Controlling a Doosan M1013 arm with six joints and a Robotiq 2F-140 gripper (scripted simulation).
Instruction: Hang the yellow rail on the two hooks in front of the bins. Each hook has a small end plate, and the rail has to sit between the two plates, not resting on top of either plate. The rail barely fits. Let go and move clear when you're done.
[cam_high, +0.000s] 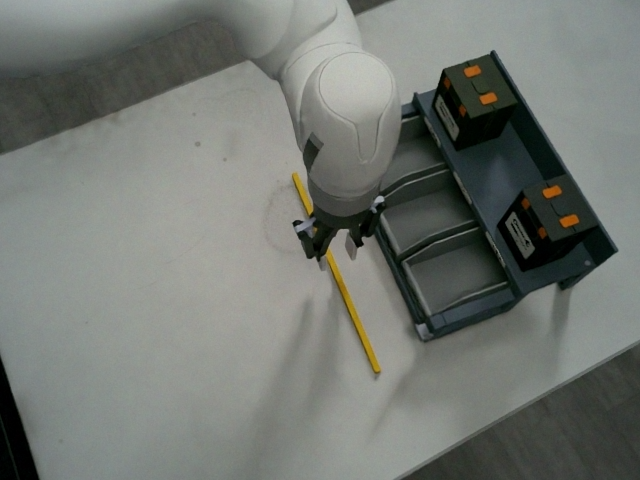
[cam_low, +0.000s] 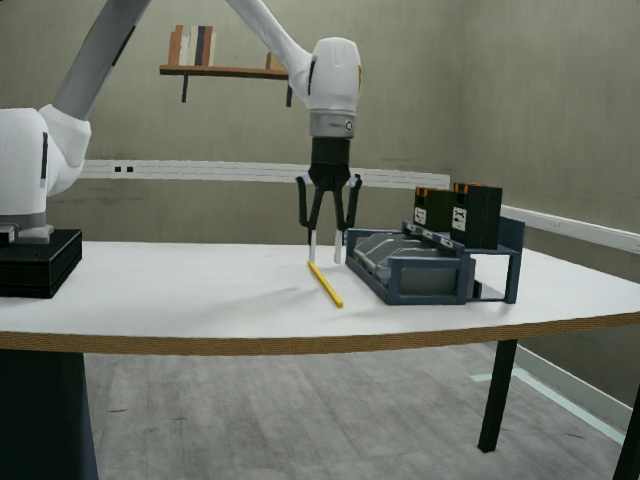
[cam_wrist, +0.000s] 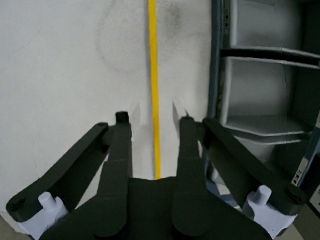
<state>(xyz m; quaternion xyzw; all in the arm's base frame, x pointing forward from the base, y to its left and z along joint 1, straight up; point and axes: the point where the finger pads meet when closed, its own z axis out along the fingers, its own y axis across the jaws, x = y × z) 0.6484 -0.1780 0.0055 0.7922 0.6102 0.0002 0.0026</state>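
Now: hand 7 cm above the yellow rail.
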